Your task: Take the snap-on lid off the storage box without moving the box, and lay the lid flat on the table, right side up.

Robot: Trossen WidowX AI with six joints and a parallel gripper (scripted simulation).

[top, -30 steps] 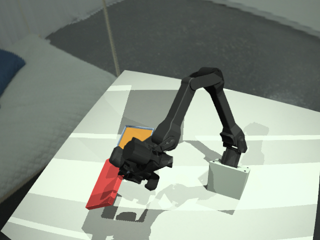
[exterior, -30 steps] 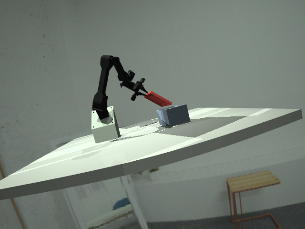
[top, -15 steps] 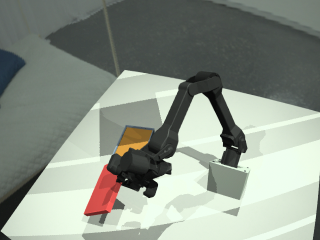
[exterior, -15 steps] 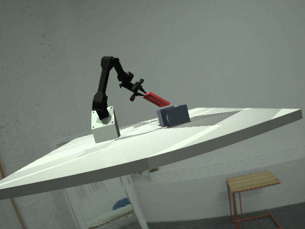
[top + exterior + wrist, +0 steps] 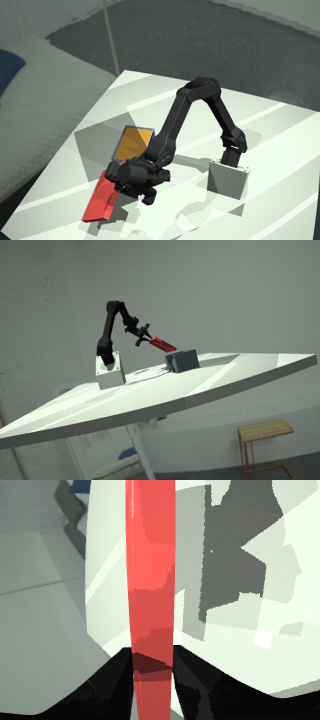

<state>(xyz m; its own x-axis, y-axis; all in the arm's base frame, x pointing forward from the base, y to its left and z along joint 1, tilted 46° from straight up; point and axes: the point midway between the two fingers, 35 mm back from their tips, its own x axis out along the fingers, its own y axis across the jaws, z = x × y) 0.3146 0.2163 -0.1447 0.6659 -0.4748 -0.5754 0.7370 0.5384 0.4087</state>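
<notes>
The red lid is 60 mm ahead of my gripper tip and 50 mm below it. Also, from my gripper tip: storage box (100 mm ahead, 310 mm to the right, 180 mm below).
</notes>
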